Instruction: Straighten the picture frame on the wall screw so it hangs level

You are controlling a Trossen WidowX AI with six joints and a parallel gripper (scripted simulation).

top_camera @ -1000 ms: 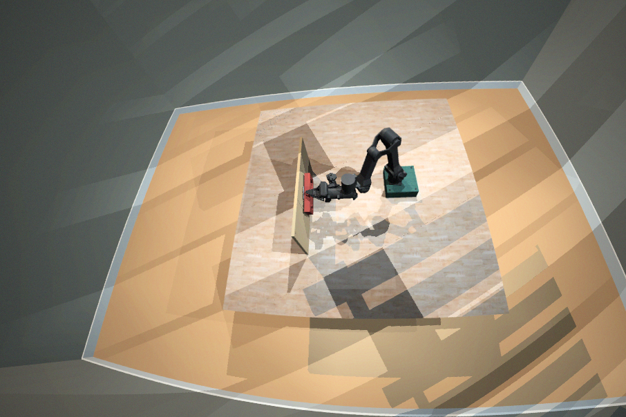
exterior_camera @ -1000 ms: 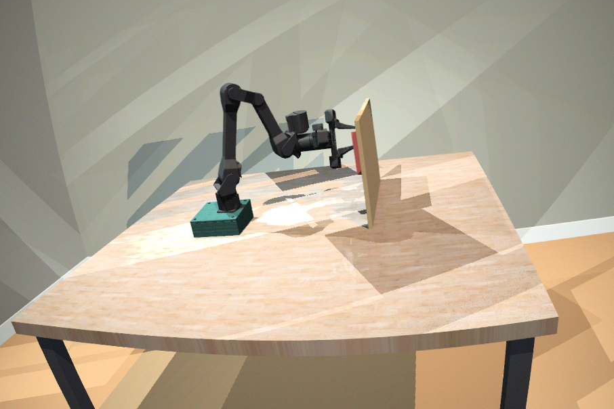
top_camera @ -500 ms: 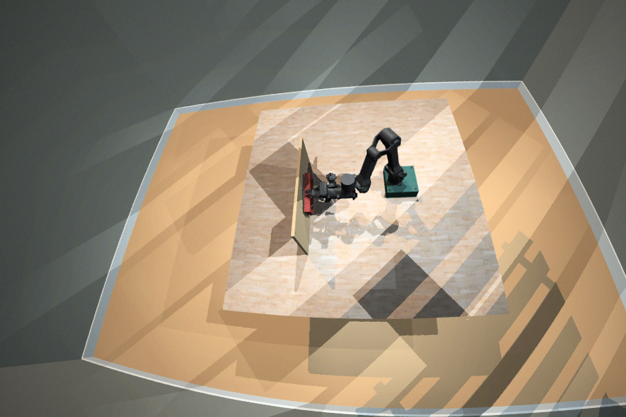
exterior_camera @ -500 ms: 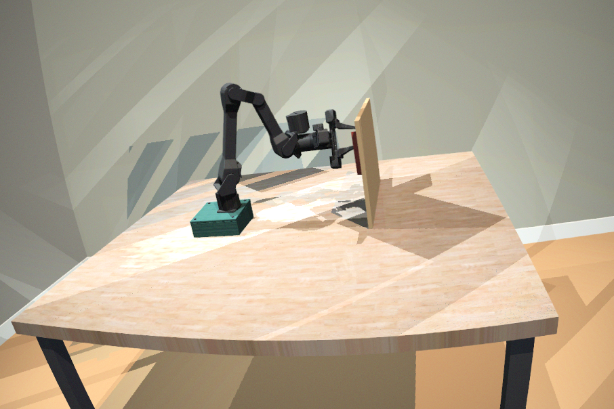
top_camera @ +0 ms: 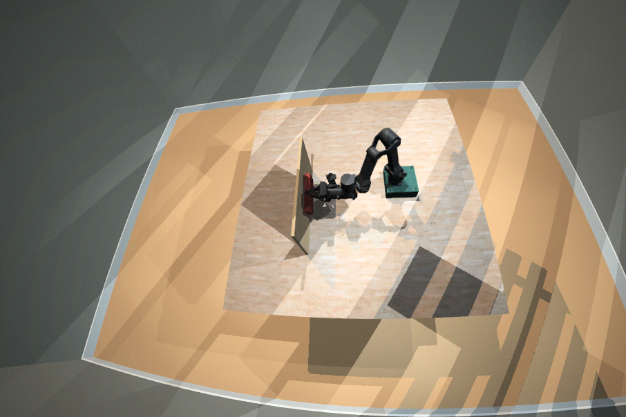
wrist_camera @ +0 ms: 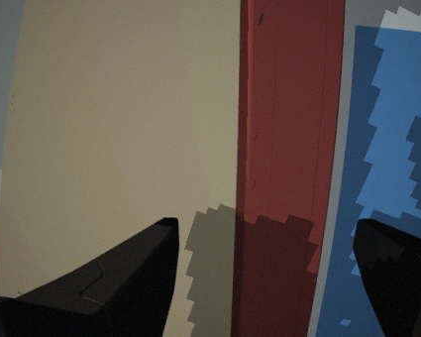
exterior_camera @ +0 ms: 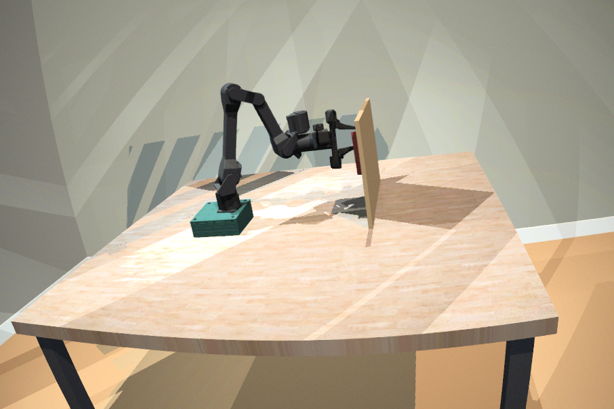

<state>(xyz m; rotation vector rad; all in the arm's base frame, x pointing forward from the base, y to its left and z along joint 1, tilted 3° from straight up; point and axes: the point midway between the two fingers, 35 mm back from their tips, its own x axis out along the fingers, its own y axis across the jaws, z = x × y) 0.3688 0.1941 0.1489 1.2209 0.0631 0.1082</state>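
The picture frame is 5 cm below my gripper tip, 2 cm to the right of it and 1 cm ahead of it. From my gripper tip the other things lie so: wall panel 6 cm below, 2 cm ahead, 1 cm to the right.
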